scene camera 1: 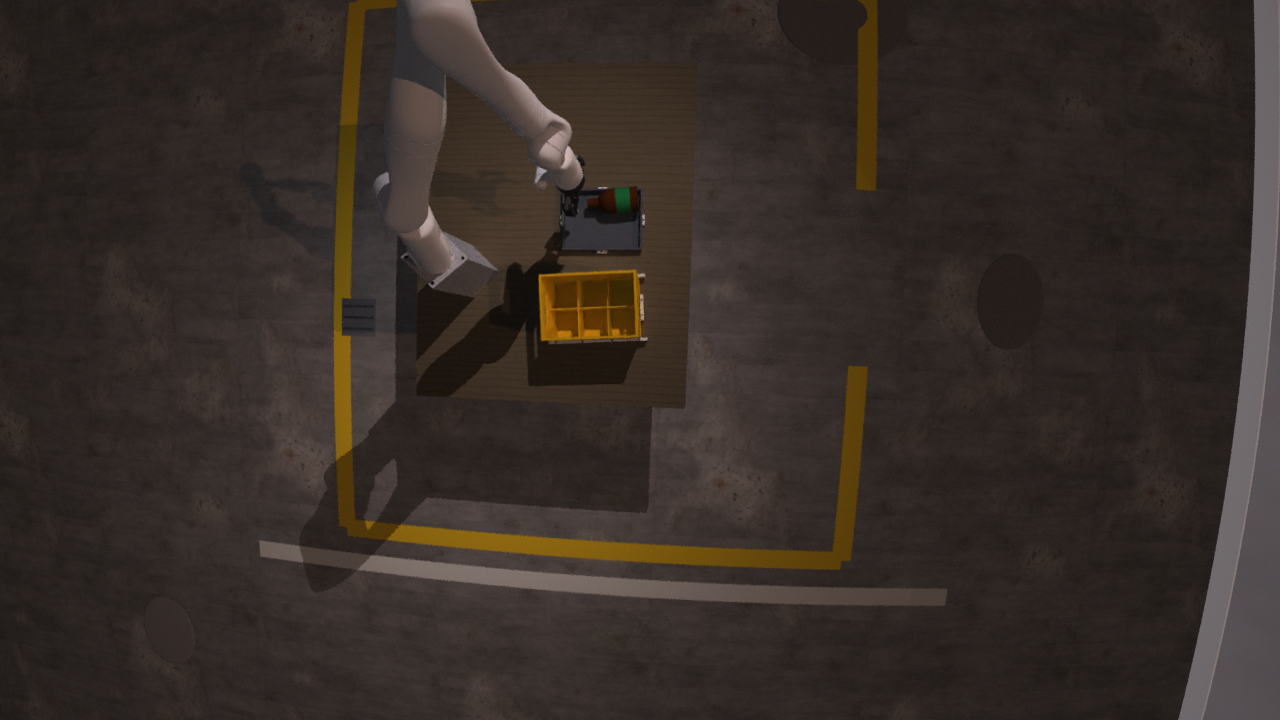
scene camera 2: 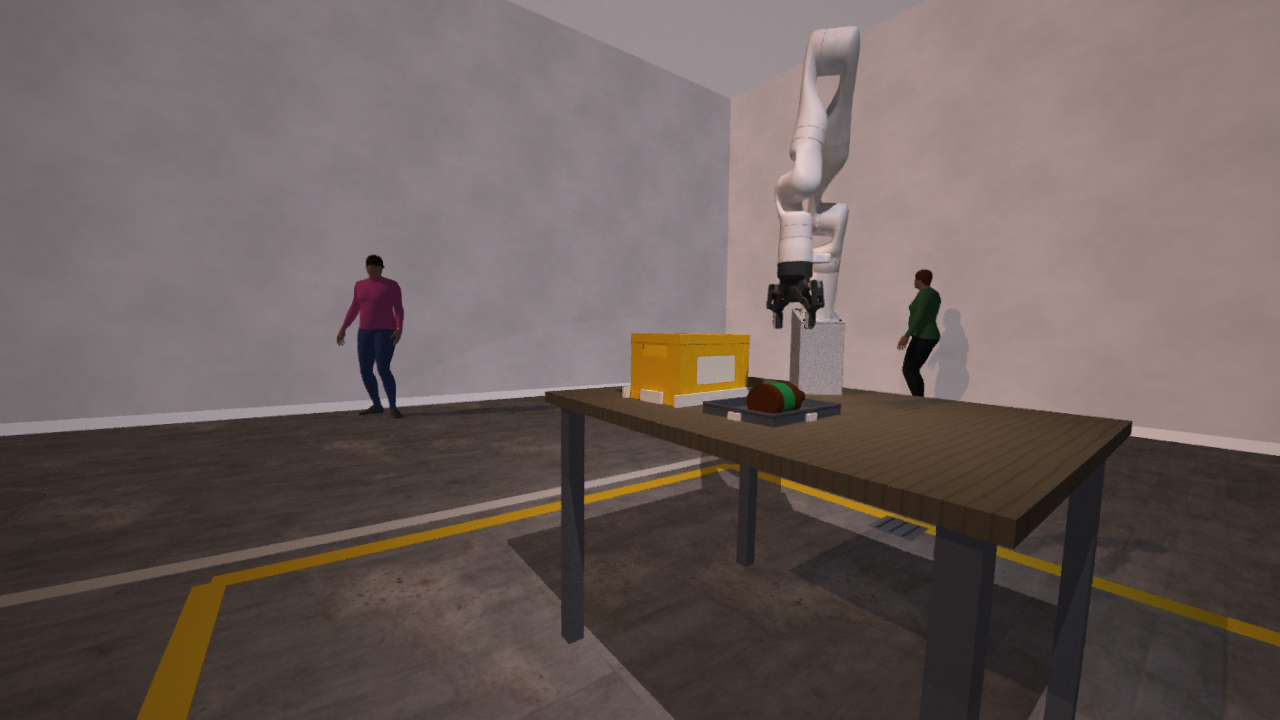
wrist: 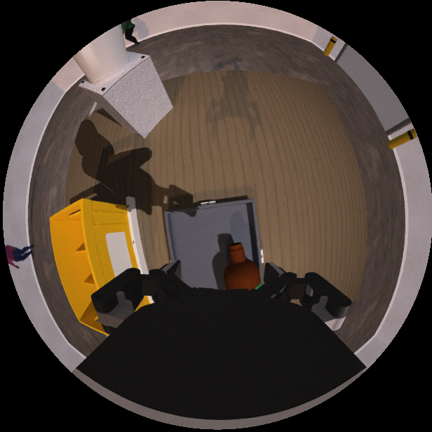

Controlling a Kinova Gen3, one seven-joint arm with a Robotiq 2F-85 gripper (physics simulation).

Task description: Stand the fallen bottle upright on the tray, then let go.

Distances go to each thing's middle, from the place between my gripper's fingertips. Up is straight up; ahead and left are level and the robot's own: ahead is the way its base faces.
The brown bottle (scene camera 2: 778, 397) lies 15 cm below my hand, 8 cm ahead of it and 3 cm to the left of it.
